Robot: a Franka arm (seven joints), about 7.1 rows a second.
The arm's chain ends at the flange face. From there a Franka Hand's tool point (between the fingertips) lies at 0.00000 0.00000 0.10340 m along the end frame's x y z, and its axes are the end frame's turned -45 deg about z.
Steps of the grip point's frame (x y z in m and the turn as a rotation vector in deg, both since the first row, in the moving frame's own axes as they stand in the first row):
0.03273 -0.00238 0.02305 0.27 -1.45 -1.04
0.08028 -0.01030 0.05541 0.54 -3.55 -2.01
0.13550 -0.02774 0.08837 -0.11 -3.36 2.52
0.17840 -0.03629 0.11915 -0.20 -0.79 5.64
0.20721 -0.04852 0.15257 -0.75 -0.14 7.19
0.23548 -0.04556 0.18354 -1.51 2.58 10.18
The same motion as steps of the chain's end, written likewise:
0.02364 -0.02635 0.02308 -0.83 -1.22 -1.04
0.05463 -0.06798 0.05561 -2.13 -2.89 -2.01
0.08044 -0.11976 0.08855 -2.45 -2.30 2.52
0.10130 -0.15303 0.11916 -0.70 -0.42 5.64
0.11151 -0.18201 0.15258 -0.63 0.43 7.19
0.12898 -0.19783 0.18368 0.76 2.89 10.18

